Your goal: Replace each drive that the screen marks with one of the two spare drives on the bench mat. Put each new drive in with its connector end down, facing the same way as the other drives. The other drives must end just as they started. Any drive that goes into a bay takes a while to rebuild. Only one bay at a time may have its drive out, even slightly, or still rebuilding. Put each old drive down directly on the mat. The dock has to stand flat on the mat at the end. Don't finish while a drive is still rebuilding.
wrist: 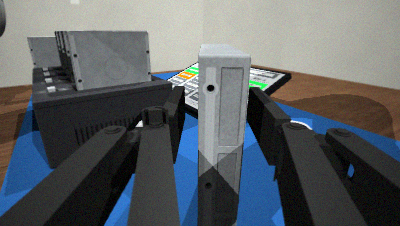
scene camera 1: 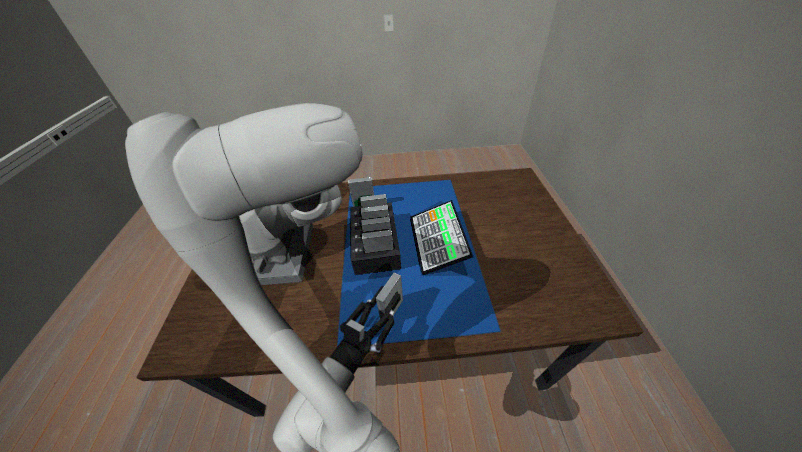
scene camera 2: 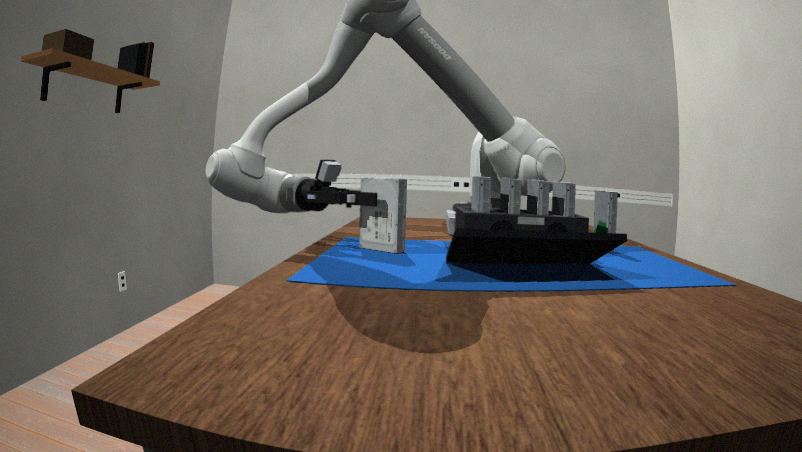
Labels:
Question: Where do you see a drive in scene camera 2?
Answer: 382, 228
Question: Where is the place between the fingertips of my gripper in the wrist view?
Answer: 216, 103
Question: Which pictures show my gripper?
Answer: The wrist view, scene camera 1 and scene camera 2: all of them.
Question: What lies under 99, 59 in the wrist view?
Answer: A drive.

